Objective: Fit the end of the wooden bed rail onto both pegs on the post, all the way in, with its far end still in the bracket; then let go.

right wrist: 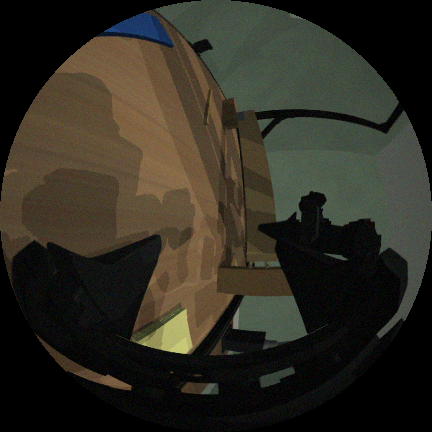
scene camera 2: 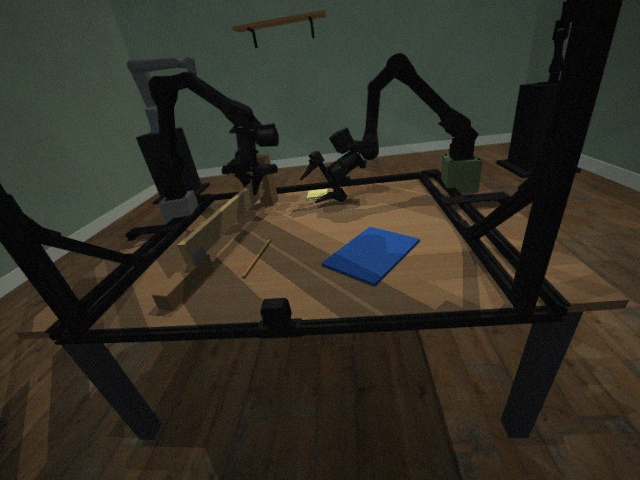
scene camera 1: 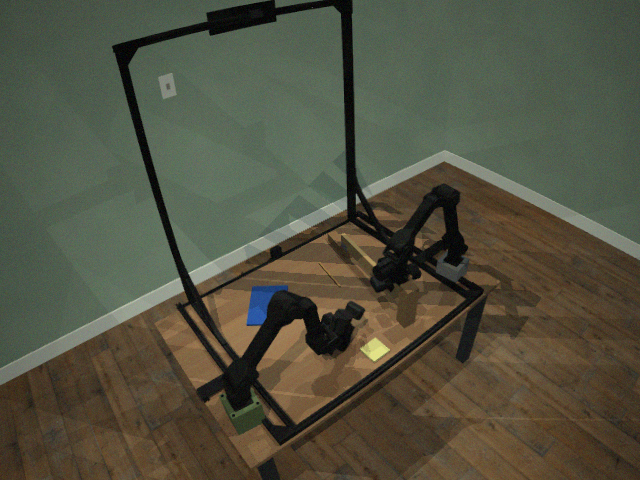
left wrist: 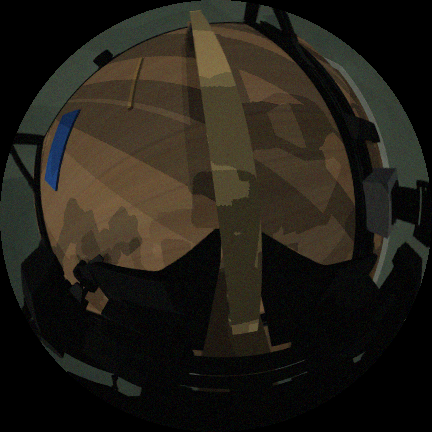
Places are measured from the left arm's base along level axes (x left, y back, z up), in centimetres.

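Where they show: left gripper, fingertip midpoint: (right wrist: pixel 258 228) (scene camera 2: pixel 252 195) (scene camera 1: pixel 392 290) (left wrist: pixel 235 234); right gripper, fingertip midpoint: (right wrist: pixel 219 243) (scene camera 2: pixel 307 191) (scene camera 1: pixel 355 317); left arm's base, link origin: (scene camera 2: pixel 176 196) (scene camera 1: pixel 453 259) (left wrist: pixel 394 201); right arm's base, link origin: (scene camera 2: pixel 461 157) (scene camera 1: pixel 239 399).
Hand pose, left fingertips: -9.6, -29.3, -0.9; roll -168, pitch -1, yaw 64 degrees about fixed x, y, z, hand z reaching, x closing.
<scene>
Each offset is from my left fingertips to the centre of the thing, as dx, dy, dz. "*": to the spot under its first point.
The wooden bed rail @[-14.7, +4.9, +0.3] (scene camera 1: pixel 355 249) (scene camera 2: pixel 217 222) (left wrist: pixel 230 125) (right wrist: pixel 257 180) stands on edge. My left gripper (scene camera 2: pixel 254 187) (left wrist: pixel 235 234) is shut on it near its post end. The wooden post @[* +6.5, -4.9, -1.8] (scene camera 2: pixel 268 191) (right wrist: pixel 252 281) stands close to that end; in the right wrist view a narrow gap with short pegs (right wrist: pixel 267 265) shows between rail and post. A small blue-grey bracket @[* -33.0, +9.7, -1.5] (scene camera 2: pixel 199 253) (right wrist: pixel 241 116) is at the rail's far end, beside a wooden block @[-38.1, +12.8, -4.0] (right wrist: pixel 230 113); how deep the rail sits in it is unclear. My right gripper (scene camera 1: pixel 355 330) (right wrist: pixel 219 243) is open and empty, apart from the post.
A blue sheet @[-36.5, -32.1, -6.9] (scene camera 1: pixel 257 307) (scene camera 2: pixel 371 255) and a thin stick @[-30.0, -3.2, -6.9] (scene camera 1: pixel 329 274) (scene camera 2: pixel 256 258) lie on the table. A yellow pad @[+9.2, -22.5, -6.8] (scene camera 1: pixel 374 349) (scene camera 2: pixel 316 194) lies near my right gripper. A black frame (scene camera 2: pixel 361 323) edges the table, with uprights rising from it.
</scene>
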